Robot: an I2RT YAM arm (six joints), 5 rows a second.
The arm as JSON. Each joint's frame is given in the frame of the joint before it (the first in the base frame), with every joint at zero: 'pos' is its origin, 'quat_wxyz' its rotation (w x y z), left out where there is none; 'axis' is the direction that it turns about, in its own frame. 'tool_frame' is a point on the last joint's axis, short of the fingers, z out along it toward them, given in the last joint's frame.
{
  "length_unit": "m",
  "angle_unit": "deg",
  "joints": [
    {
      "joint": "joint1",
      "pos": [
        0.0,
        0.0,
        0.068
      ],
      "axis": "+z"
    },
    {
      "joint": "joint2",
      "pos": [
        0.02,
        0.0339,
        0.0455
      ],
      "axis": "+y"
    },
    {
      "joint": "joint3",
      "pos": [
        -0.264,
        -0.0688,
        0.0
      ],
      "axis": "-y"
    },
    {
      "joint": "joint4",
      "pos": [
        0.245,
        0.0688,
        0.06
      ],
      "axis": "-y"
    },
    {
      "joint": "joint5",
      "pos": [
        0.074,
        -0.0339,
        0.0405
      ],
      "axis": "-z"
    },
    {
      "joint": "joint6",
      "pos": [
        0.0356,
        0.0,
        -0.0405
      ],
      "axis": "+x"
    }
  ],
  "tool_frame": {
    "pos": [
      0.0,
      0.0,
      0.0
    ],
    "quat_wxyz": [
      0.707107,
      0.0,
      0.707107,
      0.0
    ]
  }
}
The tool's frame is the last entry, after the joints.
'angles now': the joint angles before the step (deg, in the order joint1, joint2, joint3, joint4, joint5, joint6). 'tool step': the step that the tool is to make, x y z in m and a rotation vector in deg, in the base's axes. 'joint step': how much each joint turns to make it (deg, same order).
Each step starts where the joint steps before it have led.
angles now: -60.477 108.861 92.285 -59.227 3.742 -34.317
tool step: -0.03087 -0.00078 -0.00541 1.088 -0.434 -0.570
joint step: -4.385 -2.659 -4.656 1.404 -1.776 -3.495
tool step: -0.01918 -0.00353 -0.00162 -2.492 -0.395 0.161
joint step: -2.970 -1.938 -3.128 3.736 -0.187 -3.190
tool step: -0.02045 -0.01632 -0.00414 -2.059 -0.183 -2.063
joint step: -3.842 1.125 0.217 2.961 -0.008 -1.859
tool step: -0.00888 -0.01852 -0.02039 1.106 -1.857 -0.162
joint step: -2.339 4.132 0.829 2.804 -2.670 -1.423
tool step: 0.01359 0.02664 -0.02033 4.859 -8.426 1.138
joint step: 2.334 -2.825 -8.389 3.760 -8.738 3.894
